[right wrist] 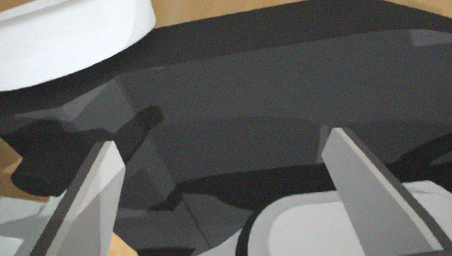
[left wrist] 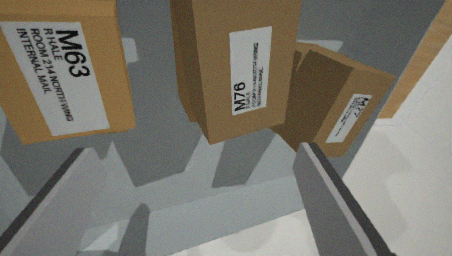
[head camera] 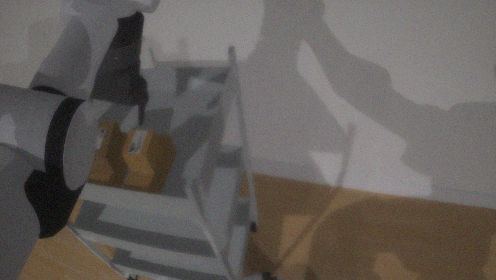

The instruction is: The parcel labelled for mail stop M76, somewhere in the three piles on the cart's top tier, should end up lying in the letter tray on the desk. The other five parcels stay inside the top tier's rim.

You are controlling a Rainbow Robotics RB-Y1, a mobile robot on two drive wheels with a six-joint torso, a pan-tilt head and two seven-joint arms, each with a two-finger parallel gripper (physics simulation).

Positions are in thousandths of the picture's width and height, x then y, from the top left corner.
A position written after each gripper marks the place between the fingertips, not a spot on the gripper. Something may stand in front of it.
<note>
In view: the left gripper (head camera: 231,416), the right gripper (right wrist: 503,580) and a grey three-tier cart (head camera: 400,784).
The left gripper also shows in the left wrist view (left wrist: 444,615). The grey three-tier cart also shows in the left wrist view (left wrist: 364,713).
</note>
